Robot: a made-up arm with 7 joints. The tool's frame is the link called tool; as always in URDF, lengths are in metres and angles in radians. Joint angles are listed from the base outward.
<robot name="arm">
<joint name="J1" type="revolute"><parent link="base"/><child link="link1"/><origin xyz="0 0 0.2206" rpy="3.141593 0 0"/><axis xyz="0 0 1"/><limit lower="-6.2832" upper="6.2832"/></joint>
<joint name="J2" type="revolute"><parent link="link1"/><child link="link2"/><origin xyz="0 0.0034 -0.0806" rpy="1.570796 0 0"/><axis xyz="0 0 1"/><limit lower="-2.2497" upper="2.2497"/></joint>
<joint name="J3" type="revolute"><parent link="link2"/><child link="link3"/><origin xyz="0 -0.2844 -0.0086" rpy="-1.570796 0 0"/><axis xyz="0 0 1"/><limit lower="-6.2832" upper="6.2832"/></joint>
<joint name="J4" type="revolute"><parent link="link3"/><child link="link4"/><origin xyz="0 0.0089 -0.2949" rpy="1.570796 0 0"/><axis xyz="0 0 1"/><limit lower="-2.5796" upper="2.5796"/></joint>
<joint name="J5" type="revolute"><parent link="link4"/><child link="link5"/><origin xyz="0 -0.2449 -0.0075" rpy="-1.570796 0 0"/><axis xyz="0 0 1"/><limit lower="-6.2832" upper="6.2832"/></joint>
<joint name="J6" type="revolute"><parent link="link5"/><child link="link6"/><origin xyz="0 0.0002 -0.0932" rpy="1.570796 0 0"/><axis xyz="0 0 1"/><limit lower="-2.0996" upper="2.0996"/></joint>
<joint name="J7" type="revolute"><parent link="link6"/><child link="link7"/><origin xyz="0 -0.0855 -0.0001" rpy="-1.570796 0 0"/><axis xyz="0 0 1"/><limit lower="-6.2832" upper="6.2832"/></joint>
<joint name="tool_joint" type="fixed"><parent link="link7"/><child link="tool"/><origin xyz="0 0 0"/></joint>
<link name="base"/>
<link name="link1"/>
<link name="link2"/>
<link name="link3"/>
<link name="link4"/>
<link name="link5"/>
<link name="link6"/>
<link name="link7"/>
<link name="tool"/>
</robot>
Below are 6 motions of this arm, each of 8 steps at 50 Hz.
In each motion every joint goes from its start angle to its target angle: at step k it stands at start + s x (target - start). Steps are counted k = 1, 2, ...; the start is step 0. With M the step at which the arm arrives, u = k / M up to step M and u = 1 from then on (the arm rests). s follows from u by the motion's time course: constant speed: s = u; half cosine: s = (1 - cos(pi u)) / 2; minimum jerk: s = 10 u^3 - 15 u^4 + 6 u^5.
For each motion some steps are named. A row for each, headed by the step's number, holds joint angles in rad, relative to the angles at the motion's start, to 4 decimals.
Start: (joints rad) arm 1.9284 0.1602 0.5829 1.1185 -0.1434 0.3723 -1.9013
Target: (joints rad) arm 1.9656 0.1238 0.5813 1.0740 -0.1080 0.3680 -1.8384
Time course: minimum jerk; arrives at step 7
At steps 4, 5, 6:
4: 0.0235 -0.0230 -0.0010 -0.0281 0.0224 -0.0027 0.0398
5: 0.0318 -0.0311 -0.0014 -0.0381 0.0303 -0.0037 0.0538
6: 0.0363 -0.0356 -0.0016 -0.0435 0.0346 -0.0042 0.0614

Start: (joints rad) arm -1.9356 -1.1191 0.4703 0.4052 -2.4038 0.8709 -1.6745
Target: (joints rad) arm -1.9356 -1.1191 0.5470 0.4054 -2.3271 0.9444 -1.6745
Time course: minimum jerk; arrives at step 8
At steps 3, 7, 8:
3: 0.0000 0.0000 0.0211 0.0001 0.0211 0.0202 0.0000
7: 0.0000 0.0000 0.0755 0.0002 0.0755 0.0723 0.0000
8: 0.0000 0.0000 0.0767 0.0002 0.0767 0.0735 0.0000

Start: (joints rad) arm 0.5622 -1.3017 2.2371 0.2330 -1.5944 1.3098 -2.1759
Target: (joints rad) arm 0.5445 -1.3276 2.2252 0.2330 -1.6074 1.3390 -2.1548
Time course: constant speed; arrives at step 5
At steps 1, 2, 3, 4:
1: -0.0035 -0.0052 -0.0024 0.0000 -0.0026 0.0058 0.0042
2: -0.0071 -0.0104 -0.0048 0.0000 -0.0052 0.0117 0.0084
3: -0.0106 -0.0155 -0.0071 0.0000 -0.0078 0.0175 0.0127
4: -0.0142 -0.0207 -0.0095 0.0000 -0.0104 0.0234 0.0169

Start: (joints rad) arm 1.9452 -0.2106 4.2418 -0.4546 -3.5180 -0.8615 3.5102
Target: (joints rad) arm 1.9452 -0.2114 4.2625 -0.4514 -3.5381 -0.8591 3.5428
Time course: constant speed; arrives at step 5
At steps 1, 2, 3, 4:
1: 0.0000 -0.0002 0.0041 0.0006 -0.0040 0.0005 0.0065
2: 0.0000 -0.0003 0.0083 0.0013 -0.0080 0.0010 0.0130
3: 0.0000 -0.0005 0.0124 0.0019 -0.0121 0.0014 0.0196
4: 0.0000 -0.0006 0.0166 0.0026 -0.0161 0.0019 0.0261

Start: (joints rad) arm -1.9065 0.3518 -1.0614 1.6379 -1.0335 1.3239 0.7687
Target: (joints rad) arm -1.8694 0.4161 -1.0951 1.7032 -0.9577 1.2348 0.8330
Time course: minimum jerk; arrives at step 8
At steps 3, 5, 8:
3: 0.0102 0.0177 -0.0093 0.0180 0.0209 -0.0245 0.0177
5: 0.0269 0.0466 -0.0244 0.0473 0.0549 -0.0646 0.0466
8: 0.0371 0.0643 -0.0337 0.0653 0.0758 -0.0891 0.0643

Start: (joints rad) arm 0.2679 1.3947 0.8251 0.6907 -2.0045 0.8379 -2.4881
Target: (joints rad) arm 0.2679 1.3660 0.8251 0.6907 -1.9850 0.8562 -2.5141
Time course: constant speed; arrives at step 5
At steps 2, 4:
2: 0.0000 -0.0115 0.0000 0.0000 0.0078 0.0073 -0.0104
4: 0.0000 -0.0230 0.0000 0.0000 0.0156 0.0146 -0.0208

